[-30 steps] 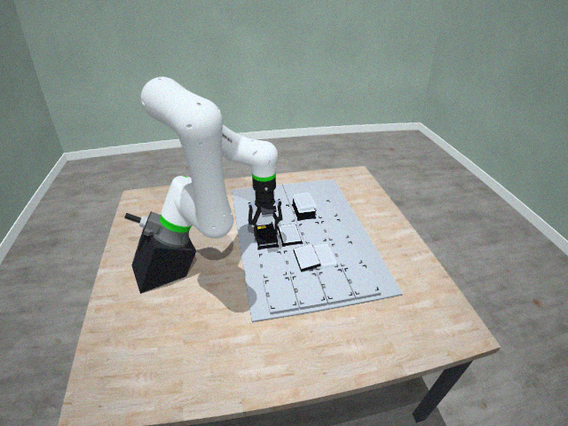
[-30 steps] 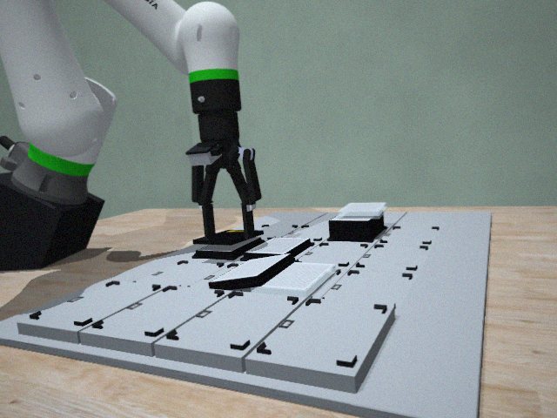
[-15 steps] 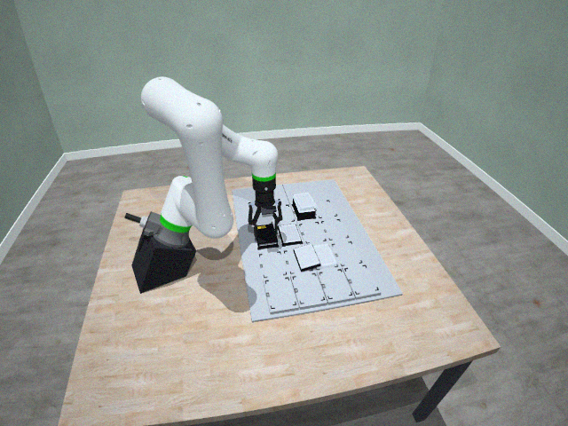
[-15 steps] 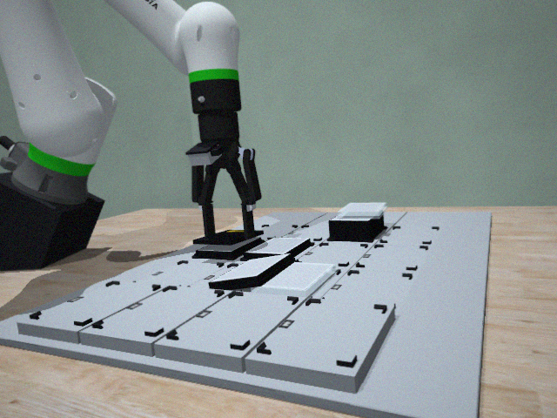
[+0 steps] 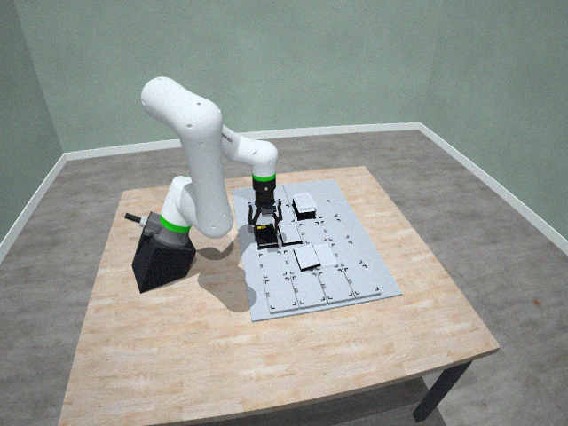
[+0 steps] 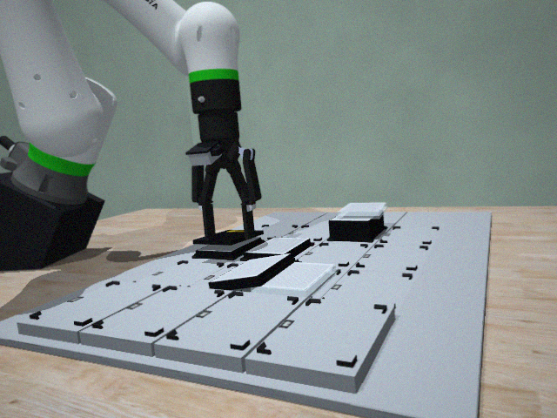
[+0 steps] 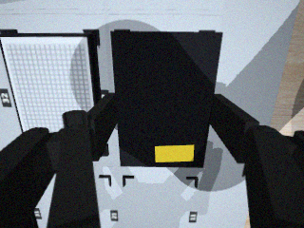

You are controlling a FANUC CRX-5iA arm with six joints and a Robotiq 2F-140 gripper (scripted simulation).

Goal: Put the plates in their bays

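Now: hand 2 cm above the black culture plate lid. The rest, counted from my hand: flat white plate: 23 cm ahead, 13 cm to the right, 5 cm below; black deep-well block: 19 cm to the left, 19 cm ahead, 3 cm below.
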